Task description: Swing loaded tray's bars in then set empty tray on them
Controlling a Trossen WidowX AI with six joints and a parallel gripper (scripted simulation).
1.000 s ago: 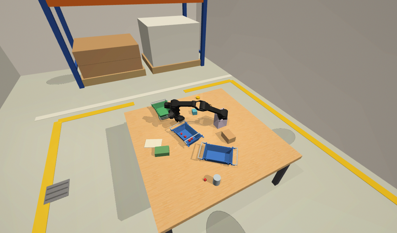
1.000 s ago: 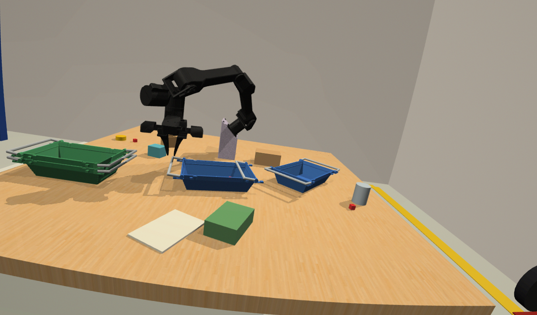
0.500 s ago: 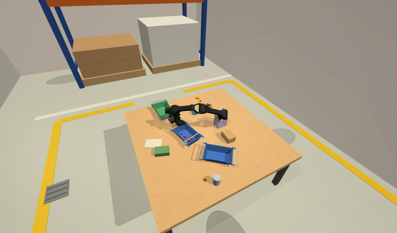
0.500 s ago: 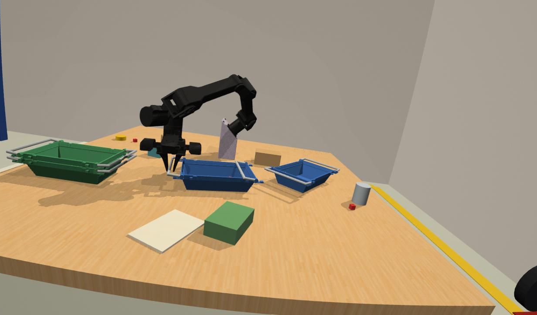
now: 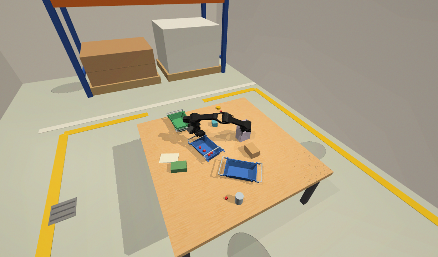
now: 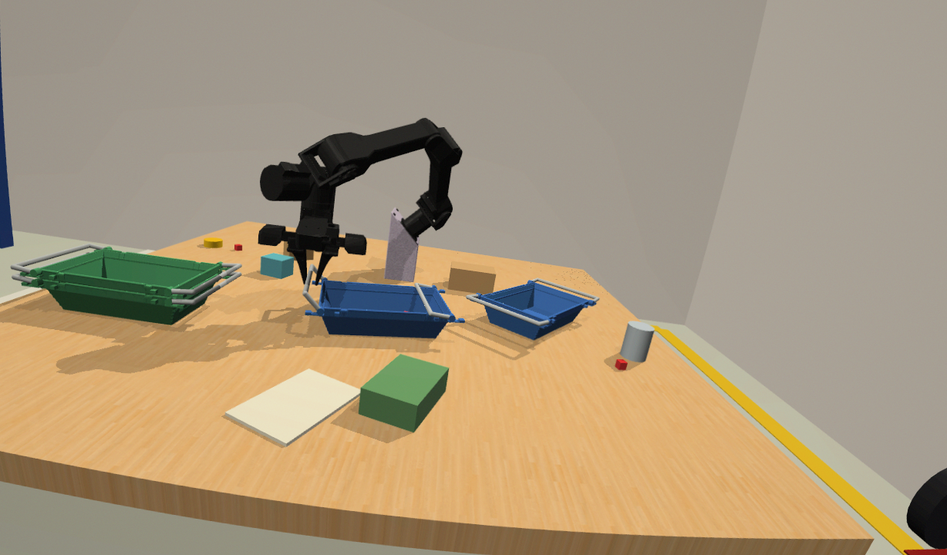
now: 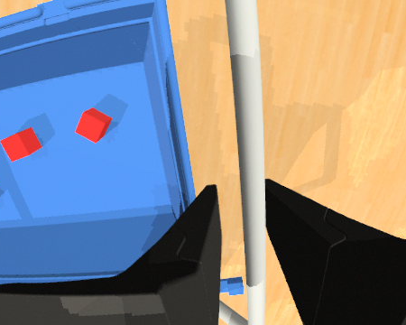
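Right now the blue tray is 13 cm behind my gripper tip, 48 cm to the left of it and 3 cm below it. The rest, counted from my gripper tip: cream sheet 28 cm ahead, 5 cm to the left, 7 cm below; then teal cube 27 cm behind, 14 cm to the right, 5 cm below; then green block 26 cm ahead, 19 cm to the left, 5 cm below.
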